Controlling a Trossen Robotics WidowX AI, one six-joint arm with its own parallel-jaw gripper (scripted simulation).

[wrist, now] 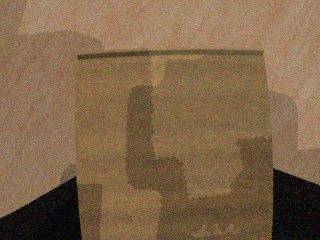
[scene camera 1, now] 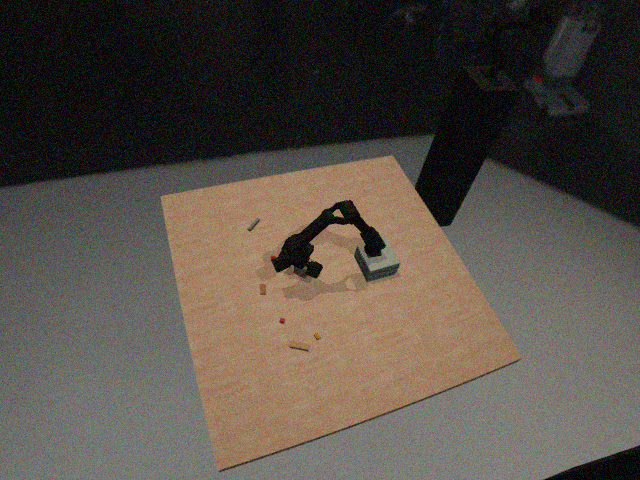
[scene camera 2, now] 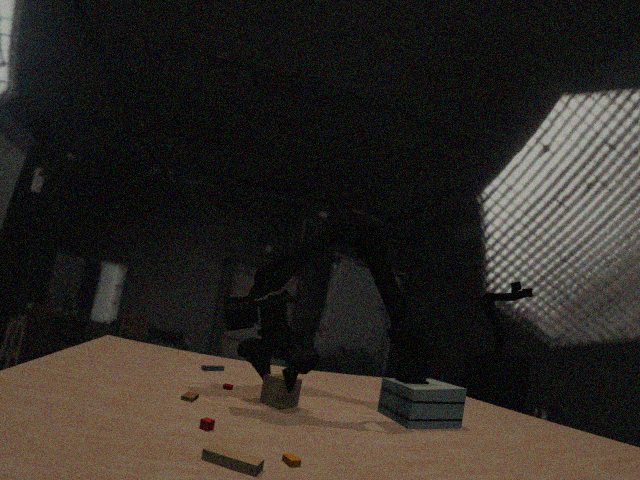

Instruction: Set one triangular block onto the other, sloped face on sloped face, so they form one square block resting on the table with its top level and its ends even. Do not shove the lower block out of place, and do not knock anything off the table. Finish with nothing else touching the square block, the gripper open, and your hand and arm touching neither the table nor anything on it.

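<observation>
You'd see my gripper (scene camera 2: pixel 279 388) here, and the wrist view has my gripper (wrist: pixel 172 178) in it as well. There's a tan triangular block (scene camera 2: pixel 274 393), and there's a tan triangular block (wrist: pixel 106 53).
</observation>
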